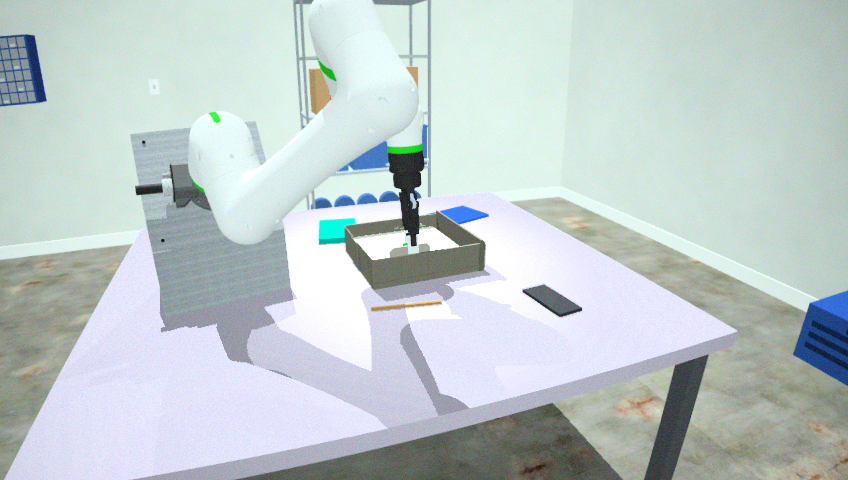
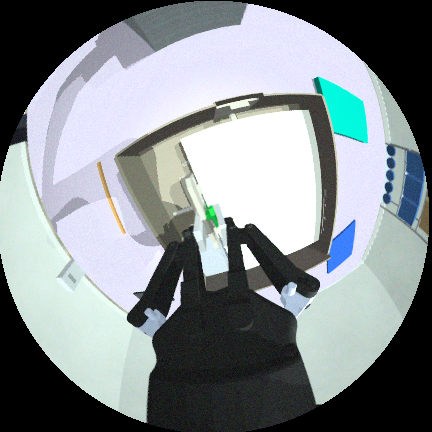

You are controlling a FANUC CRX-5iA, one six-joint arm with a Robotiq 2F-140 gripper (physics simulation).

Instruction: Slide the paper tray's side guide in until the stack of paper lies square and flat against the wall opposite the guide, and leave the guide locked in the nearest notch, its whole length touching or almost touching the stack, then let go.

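Frame: origin at the arm's base, x right, y ahead, z up, level; millimetres.
Seen in the pictures: gripper, between the fingertips: [image 2: 209, 214].
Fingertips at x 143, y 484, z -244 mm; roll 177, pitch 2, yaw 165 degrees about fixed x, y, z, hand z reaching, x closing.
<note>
Offsets run from my fingertips to a thing's top centre. "*": to the spot under its first point.
The paper tray {dx -68, dy +31, dz +49 mm} [image 1: 428, 265] [image 2: 329, 180] stands on the table. The white stack of paper {dx -107, dy +32, dz -4 mm} [image 1: 439, 236] [image 2: 255, 170] lies flat inside. A narrow pale strip shows between its white top and the wall opposite the guide; I cannot tell whether it is a gap. The pale side guide {dx -6, dy -9, dz +35 mm} [image 2: 195, 192] stands along the stack's other side, with a green part {* dx -10, dy -14, dz +35 mm} [image 2: 211, 214] on it. My gripper [image 1: 412, 245] [image 2: 209, 214] points down into the tray, its fingers slightly apart on either side of the guide's part, without a visible grip. The fingers partly hide the guide, its notch and its contact with the stack.
A teal block {dx -409, dy -72, dz -28 mm} [image 1: 336, 230] [image 2: 345, 111] and a blue flat piece {dx -350, dy +378, dz -38 mm} [image 1: 462, 214] [image 2: 342, 246] lie beyond the tray. An orange stick {dx +184, dy -119, dz -39 mm} [image 1: 406, 305] [image 2: 111, 197] and a dark flat slab {dx +346, dy +207, dz -38 mm} [image 1: 551, 299] lie on the table's near side. The tray walls surround my fingertips.
</note>
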